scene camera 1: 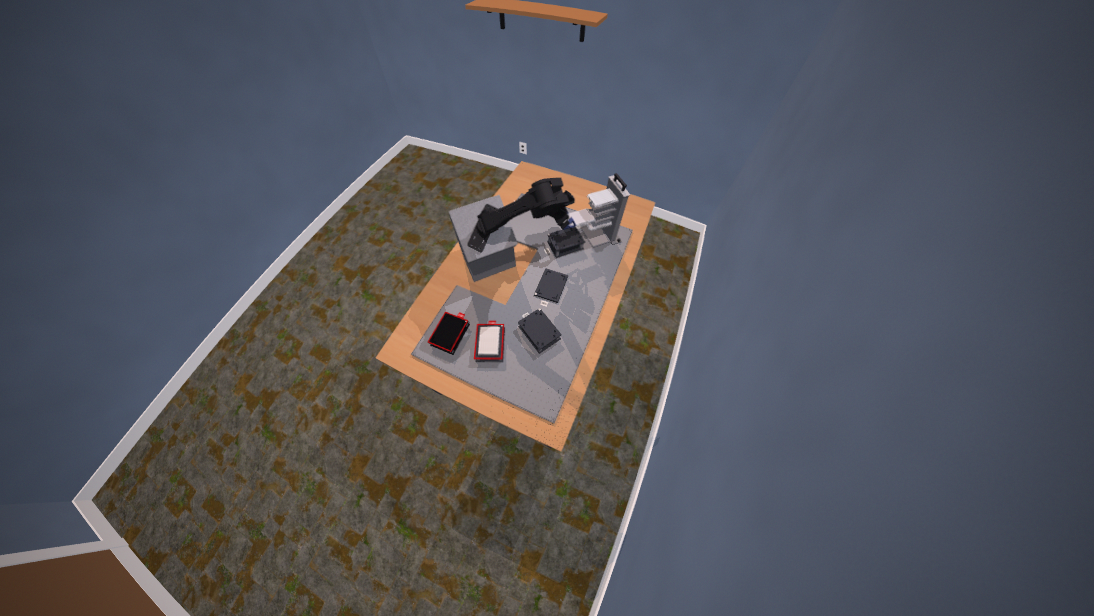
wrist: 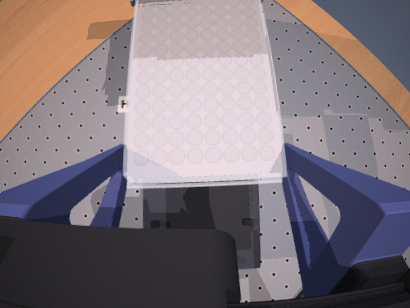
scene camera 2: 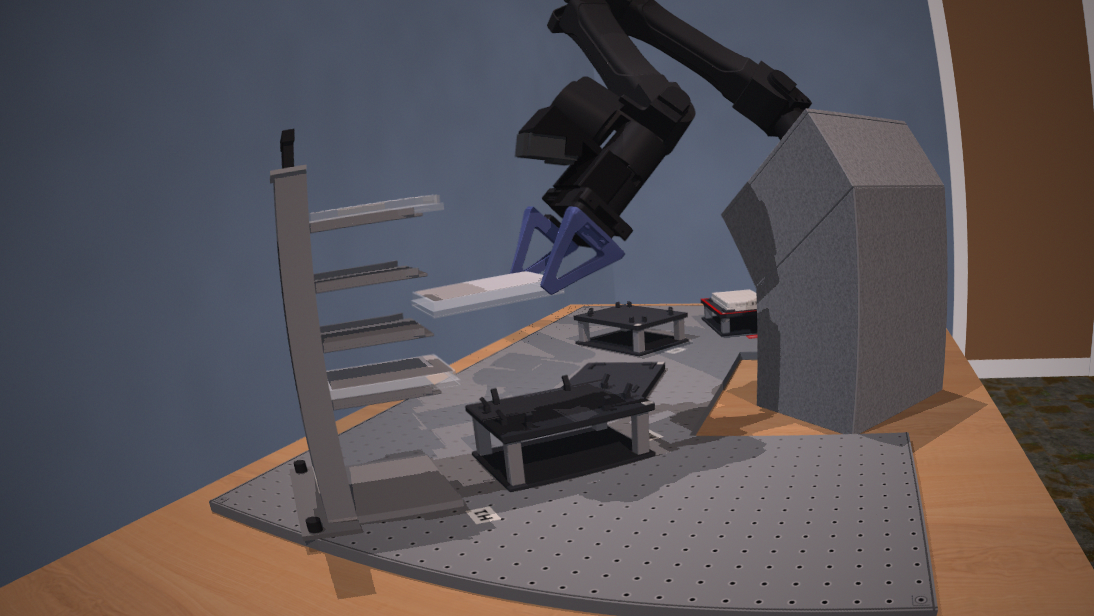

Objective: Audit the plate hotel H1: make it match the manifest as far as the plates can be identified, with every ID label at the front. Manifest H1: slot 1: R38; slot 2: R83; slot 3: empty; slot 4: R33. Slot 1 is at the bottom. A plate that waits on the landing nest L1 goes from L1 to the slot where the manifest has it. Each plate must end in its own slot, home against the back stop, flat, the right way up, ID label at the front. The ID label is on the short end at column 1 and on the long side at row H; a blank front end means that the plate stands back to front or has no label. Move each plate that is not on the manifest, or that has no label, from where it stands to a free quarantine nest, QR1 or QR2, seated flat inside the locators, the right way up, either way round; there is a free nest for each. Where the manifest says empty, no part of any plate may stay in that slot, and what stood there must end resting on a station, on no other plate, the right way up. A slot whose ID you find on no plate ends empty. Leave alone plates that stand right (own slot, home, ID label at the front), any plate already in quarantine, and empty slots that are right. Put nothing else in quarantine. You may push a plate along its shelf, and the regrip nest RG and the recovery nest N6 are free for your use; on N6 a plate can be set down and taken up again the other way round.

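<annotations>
On a landing nest L1, point(scene camera 2: 617, 317) and point(scene camera 1: 545, 324) are the same spot.
</annotations>
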